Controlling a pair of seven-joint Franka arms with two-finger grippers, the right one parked.
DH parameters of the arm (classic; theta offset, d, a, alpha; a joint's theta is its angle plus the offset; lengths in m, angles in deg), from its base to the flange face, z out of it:
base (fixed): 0 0 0 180
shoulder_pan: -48.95 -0.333 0 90
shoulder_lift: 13.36 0 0 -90
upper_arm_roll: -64.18 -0.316 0.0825 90
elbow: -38.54 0 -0.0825 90
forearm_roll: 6.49 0.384 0 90
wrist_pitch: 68.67 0 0.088 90
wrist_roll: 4.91 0.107 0 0
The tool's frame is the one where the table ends.
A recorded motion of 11 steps. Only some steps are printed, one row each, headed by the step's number.
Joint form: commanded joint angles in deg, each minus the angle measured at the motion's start. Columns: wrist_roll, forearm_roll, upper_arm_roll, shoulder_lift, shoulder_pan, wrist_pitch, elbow.
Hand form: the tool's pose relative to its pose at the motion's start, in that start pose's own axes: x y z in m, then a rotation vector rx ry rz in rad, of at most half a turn. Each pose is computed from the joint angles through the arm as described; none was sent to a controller.
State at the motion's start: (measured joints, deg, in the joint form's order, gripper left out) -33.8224 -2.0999 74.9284 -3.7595 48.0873 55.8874 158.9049
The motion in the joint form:
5: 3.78 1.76 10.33 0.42 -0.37 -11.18 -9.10
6: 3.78 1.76 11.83 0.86 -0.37 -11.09 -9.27
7: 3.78 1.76 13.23 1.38 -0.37 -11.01 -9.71
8: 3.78 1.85 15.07 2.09 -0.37 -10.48 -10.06
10: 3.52 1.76 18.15 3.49 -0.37 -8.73 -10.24
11: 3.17 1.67 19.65 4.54 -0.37 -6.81 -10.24
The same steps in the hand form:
5: -0.0320 0.0842 -0.0590 0.0321 -0.0163 0.2415
6: -0.0393 0.0968 -0.0576 0.0284 -0.0187 0.2678
7: -0.0455 0.1089 -0.0576 0.0224 -0.0188 0.2919
8: -0.0540 0.1247 -0.0563 0.0131 -0.0160 0.3246
10: -0.0694 0.1512 -0.0508 -0.0122 -0.0116 0.3734
11: -0.0760 0.1653 -0.0460 -0.0361 -0.0032 0.3927

